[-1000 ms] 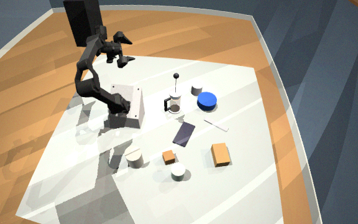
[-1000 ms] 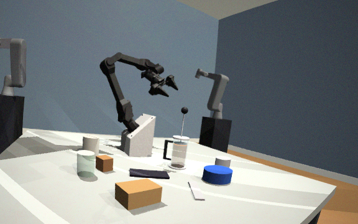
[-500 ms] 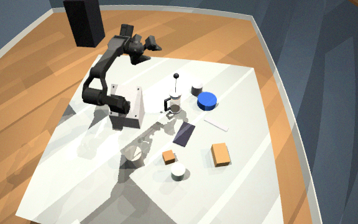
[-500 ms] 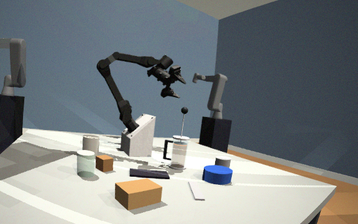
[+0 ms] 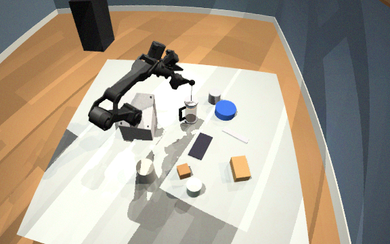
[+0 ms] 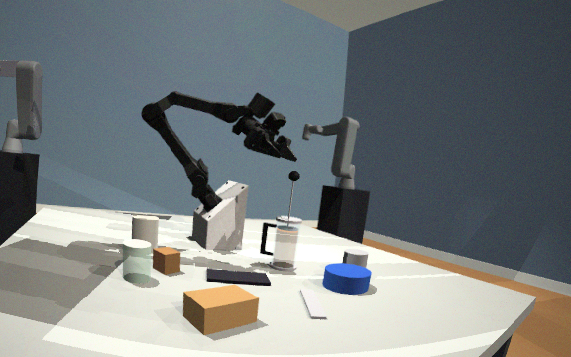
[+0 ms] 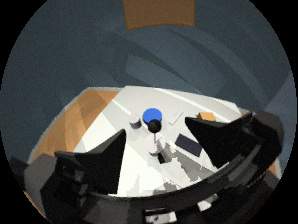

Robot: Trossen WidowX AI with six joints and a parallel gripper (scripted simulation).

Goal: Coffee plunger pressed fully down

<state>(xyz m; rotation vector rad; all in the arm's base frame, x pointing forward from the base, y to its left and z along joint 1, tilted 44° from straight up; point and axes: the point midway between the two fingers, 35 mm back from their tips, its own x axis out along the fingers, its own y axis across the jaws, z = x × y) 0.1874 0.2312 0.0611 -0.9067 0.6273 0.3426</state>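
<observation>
Now: gripper tip 1 cm short of the coffee press and 18 cm above it. Also, from my gripper tip: blue disc 21 cm ahead, 10 cm to the left, 28 cm below; then dark tablet 11 cm ahead, 16 cm to the right, 30 cm below; then grey strip 28 cm ahead, 5 cm to the right, 30 cm below.
</observation>
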